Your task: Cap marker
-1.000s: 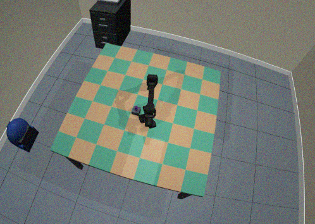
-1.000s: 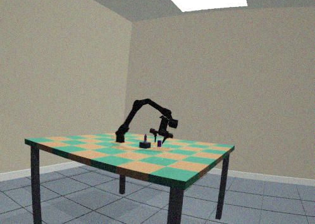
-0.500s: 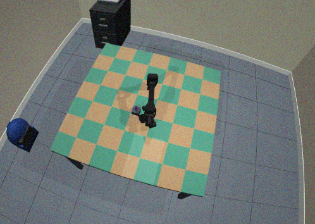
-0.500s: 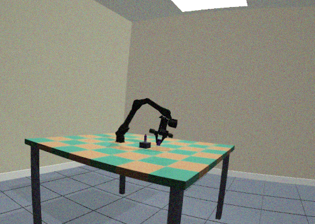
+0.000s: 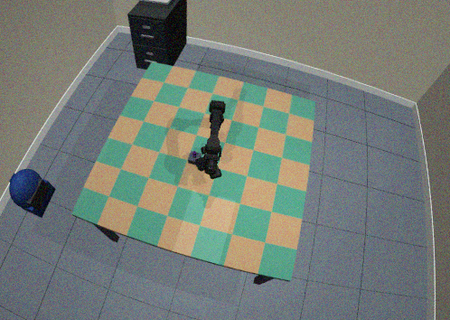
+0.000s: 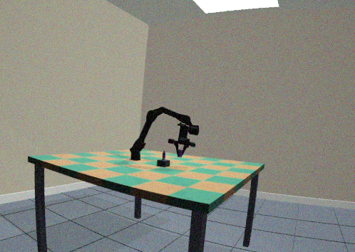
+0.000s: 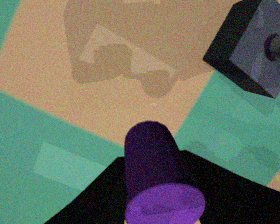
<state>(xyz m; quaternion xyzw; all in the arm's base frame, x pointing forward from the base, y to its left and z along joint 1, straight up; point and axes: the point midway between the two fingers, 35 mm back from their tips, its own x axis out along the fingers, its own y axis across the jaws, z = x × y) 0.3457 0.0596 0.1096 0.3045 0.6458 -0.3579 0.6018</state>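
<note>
The purple marker lies 6 cm behind my gripper tip and 11 cm to the right of it. From my gripper tip the other things lie so: holder block (6 cm behind, 11 cm to the right, 5 cm below); then purple cap (1 cm above).
</note>
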